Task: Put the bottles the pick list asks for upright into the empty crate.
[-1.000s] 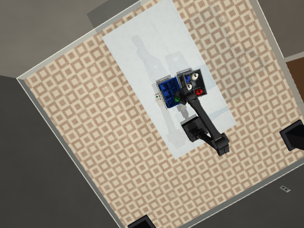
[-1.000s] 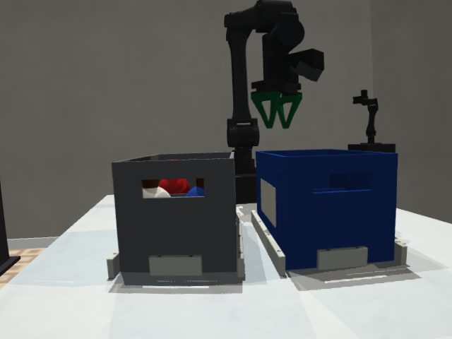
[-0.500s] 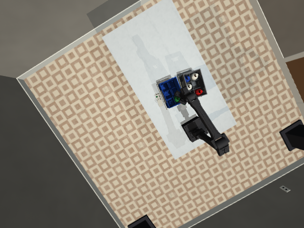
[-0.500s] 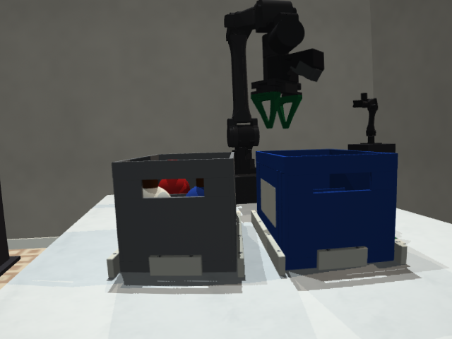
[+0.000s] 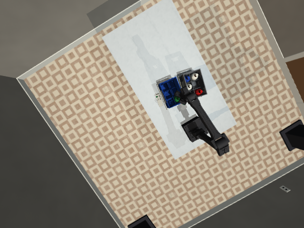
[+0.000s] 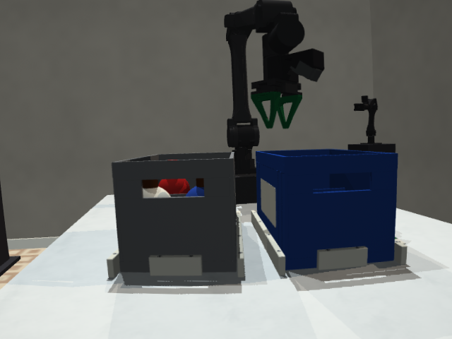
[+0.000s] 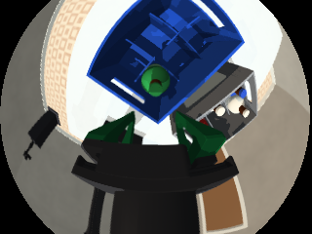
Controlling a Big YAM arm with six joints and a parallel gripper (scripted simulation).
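Right now the white bottle is 160 mm to the right of my hand, 150 mm below it and 60 mm ahead of it. Also, from my hand: green bottle 150 mm below, 10 mm to the left, 10 mm ahead; dark grey crate 210 mm to the right, 150 mm below, 50 mm ahead; blue crate 150 mm below, 100 mm ahead, 30 mm to the left.
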